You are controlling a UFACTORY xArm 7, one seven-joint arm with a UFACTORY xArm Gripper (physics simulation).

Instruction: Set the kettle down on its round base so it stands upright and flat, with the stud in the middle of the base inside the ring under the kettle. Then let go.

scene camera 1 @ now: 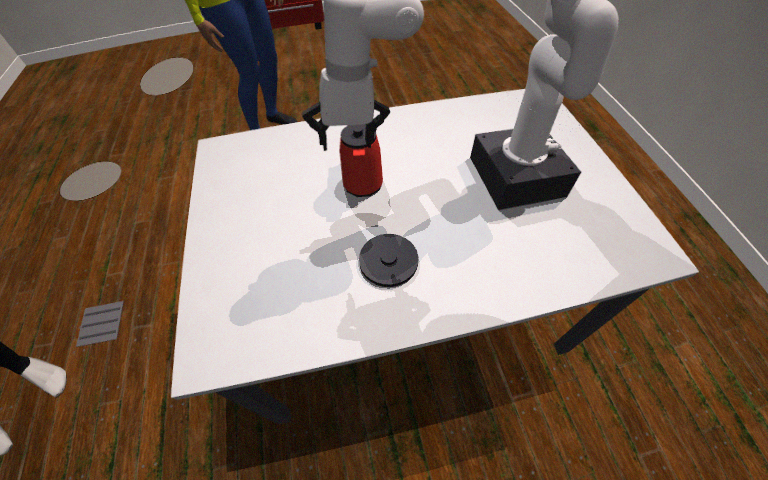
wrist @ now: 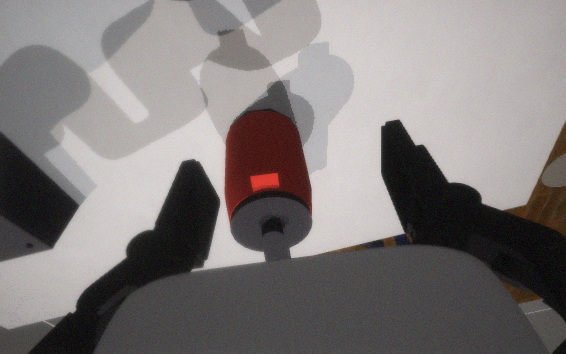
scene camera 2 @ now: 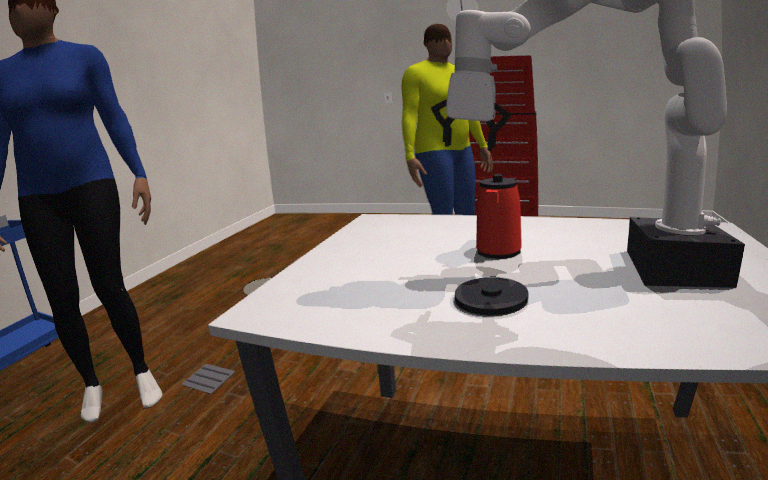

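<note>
The red kettle stands upright on the white table, behind the round base. Its black lid and knob are on top. In the wrist view a grey bar shows beyond the knob, partly cut off by the gripper's housing. The ring under the kettle is hidden. The round black base lies flat on the table, with its stud in the middle. My gripper is open and empty, pointing down, its fingertips above the kettle's lid height.
The arm's black mounting box stands on the right of the white table in the scene views. A person in yellow and a red cabinet stand behind the table. A person in blue stands at the left.
</note>
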